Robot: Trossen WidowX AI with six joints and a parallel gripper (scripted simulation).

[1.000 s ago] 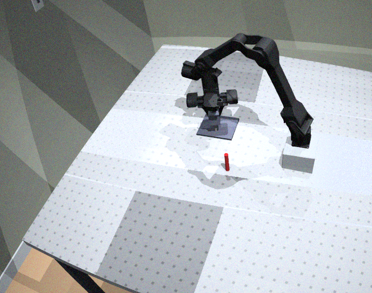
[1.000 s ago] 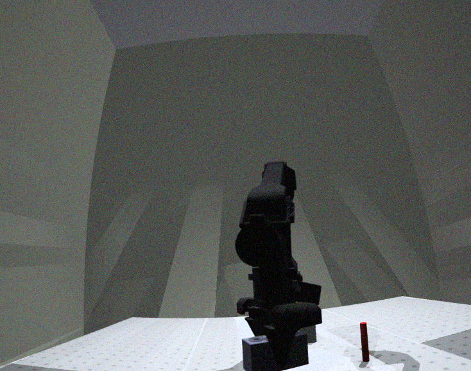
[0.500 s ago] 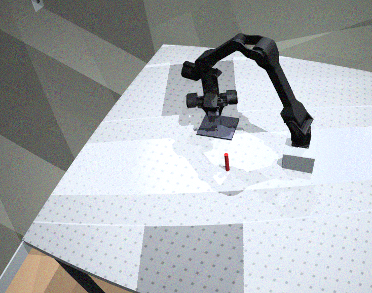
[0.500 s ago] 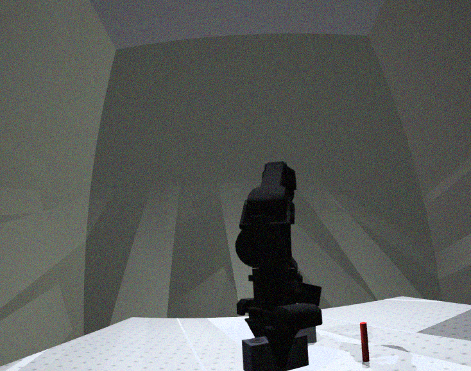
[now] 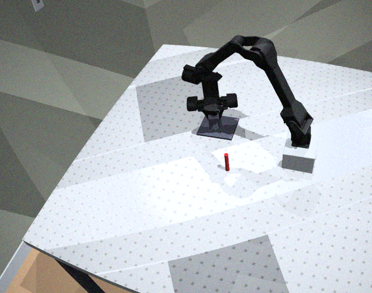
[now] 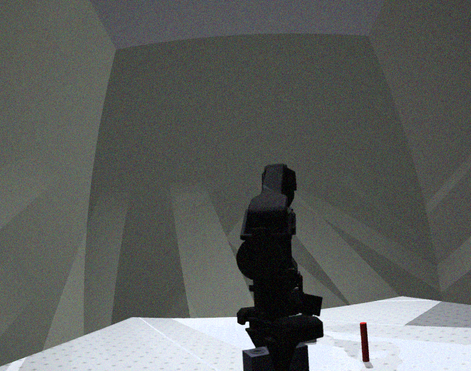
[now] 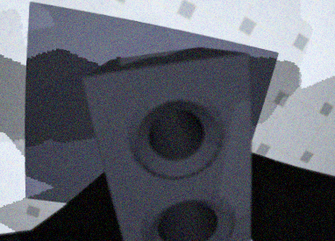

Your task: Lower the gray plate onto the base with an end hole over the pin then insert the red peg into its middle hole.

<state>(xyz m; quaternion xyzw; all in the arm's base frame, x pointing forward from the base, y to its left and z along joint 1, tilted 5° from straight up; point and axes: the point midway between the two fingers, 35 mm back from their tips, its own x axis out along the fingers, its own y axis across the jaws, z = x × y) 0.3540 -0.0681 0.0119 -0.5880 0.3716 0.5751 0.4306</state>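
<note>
The red peg is 110 mm behind my gripper tip and 200 mm to the left of it. From my gripper tip the other things lie so: gray plate: 30 mm above.
</note>
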